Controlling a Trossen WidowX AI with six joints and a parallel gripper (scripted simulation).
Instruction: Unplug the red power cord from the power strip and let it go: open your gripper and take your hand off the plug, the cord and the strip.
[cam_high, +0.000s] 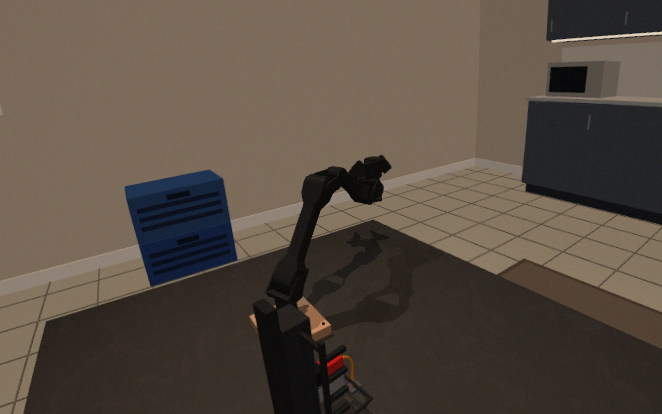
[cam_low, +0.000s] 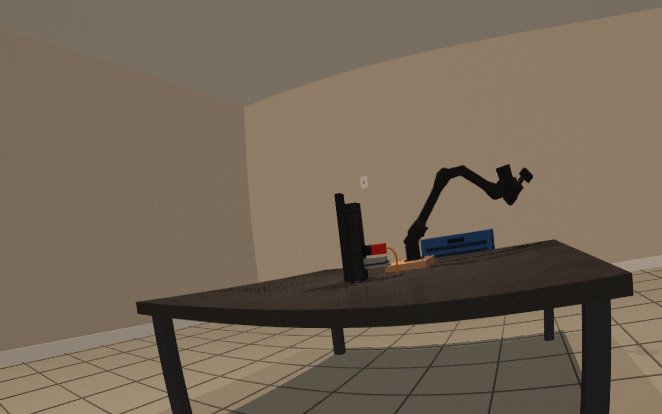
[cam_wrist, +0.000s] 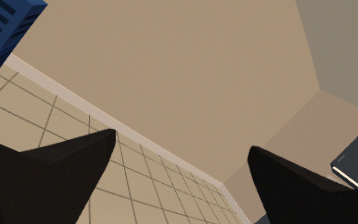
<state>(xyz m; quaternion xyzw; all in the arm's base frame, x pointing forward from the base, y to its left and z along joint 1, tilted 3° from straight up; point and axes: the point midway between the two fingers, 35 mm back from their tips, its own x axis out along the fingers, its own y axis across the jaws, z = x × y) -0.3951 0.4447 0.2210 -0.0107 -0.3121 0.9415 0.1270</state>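
Right now the red plug is 720 mm ahead of my gripper tip, 450 mm to the right of it and 180 mm below it. From my gripper tip the other things lie so: black stand: 740 mm ahead, 550 mm to the right, 130 mm below.
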